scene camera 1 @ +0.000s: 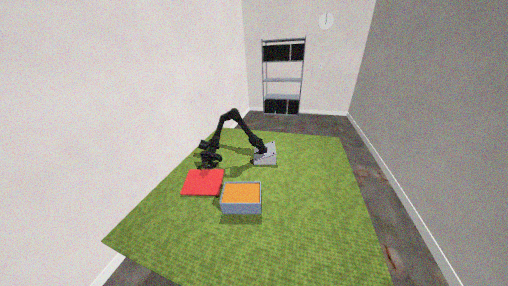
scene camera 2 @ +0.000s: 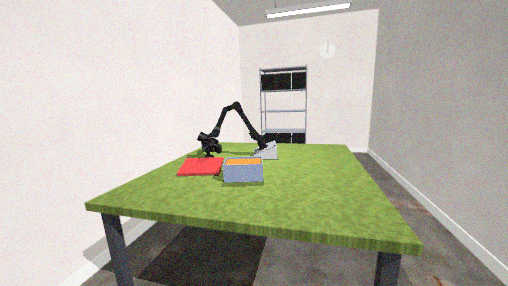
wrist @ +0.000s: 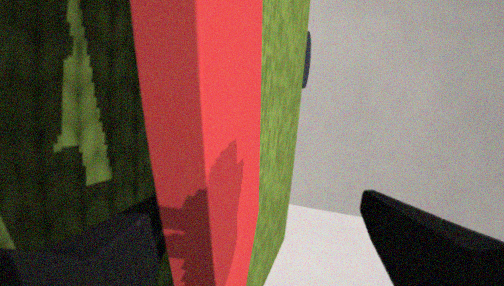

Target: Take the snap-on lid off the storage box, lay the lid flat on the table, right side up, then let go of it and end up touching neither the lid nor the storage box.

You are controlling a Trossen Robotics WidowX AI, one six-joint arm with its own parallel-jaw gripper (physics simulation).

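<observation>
The red lid (scene camera 1: 202, 182) (scene camera 2: 201, 166) (wrist: 229, 100) lies flat or nearly flat on the green table, left of the storage box, its smooth face up; a shadow shows at its near right edge. The grey-blue storage box (scene camera 1: 241, 208) (scene camera 2: 243, 173) stands upright and uncovered, with an orange inside. My gripper (scene camera 1: 206, 166) (scene camera 2: 209, 154) (wrist: 269, 201) is open at the lid's far edge. In the wrist view the lid's edge shows between the spread fingers, close to the left one. Whether that finger touches the lid or reaches under it, I cannot tell.
The arm's grey base (scene camera 1: 265, 156) (scene camera 2: 268, 151) stands on the table (scene camera 1: 310, 215) (scene camera 2: 310, 200), behind and right of the lid. A white wall (scene camera 1: 125, 75) runs along the left. A shelf rack (scene camera 1: 283, 79) (scene camera 2: 284, 111) with black boxes stands at the back.
</observation>
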